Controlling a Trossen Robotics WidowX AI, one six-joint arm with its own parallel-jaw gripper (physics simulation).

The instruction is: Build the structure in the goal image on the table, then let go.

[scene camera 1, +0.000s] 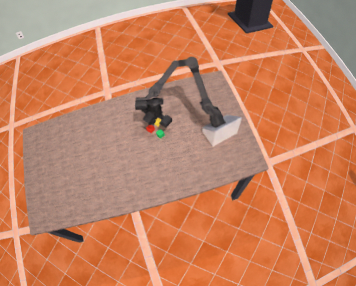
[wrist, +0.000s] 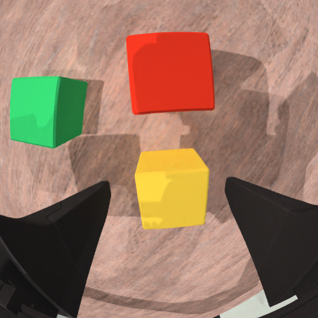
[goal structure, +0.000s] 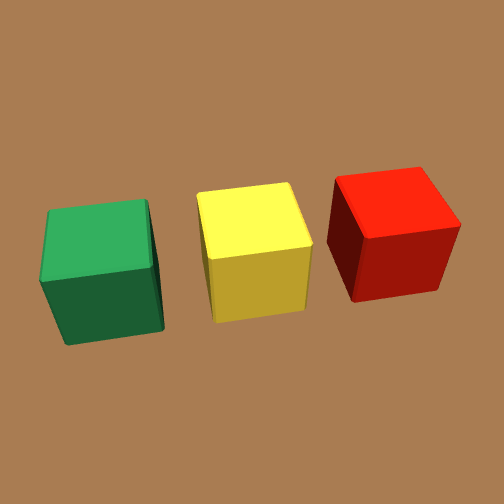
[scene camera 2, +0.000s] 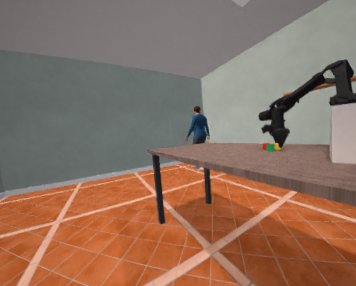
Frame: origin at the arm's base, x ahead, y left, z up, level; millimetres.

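Seen in the pictures: gripper, between the fingertips: (scene camera 1: 157,121) (scene camera 2: 278,147); arm's base, origin of its link: (scene camera 1: 219,124).
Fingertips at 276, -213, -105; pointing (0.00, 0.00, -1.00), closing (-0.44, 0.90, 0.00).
Note:
Pixels of each thing's top centre, then the offset from my fingertips to it, as dx, dy, dz. Level surfaces: height alone.
- yellow cube, centre of its top: (scene camera 1: 157,120) (scene camera 2: 278,143) +3, +0, +21
- red cube, centre of its top: (scene camera 1: 150,127) (scene camera 2: 266,143) +54, +26, +21
- green cube, centre of its top: (scene camera 1: 160,132) (scene camera 2: 270,144) +17, +82, +21
- brown table, height of its surface: dz -12
A yellow cube (scene camera 1: 158,122) (scene camera 2: 278,147) (wrist: 172,200) stands on the table between the spread fingers, with a gap to each finger in the wrist view. My gripper (scene camera 1: 159,120) (scene camera 2: 281,144) (wrist: 168,186) is open, low around the yellow cube. A red cube (scene camera 1: 150,129) (scene camera 2: 265,146) (wrist: 171,73) lies beyond the yellow one in the wrist view, with a strip of table between them. A green cube (scene camera 1: 160,134) (scene camera 2: 270,148) (wrist: 34,112) stands apart on the left in the wrist view.
The brown table (scene camera 1: 90,170) (scene camera 2: 225,154) bears the cubes. The arm's pale base block (scene camera 1: 223,132) (scene camera 2: 344,134) stands near one end of the table. A person in blue (scene camera 2: 198,125) is beyond the table. A dark pillar (scene camera 1: 253,15) stands on the floor.

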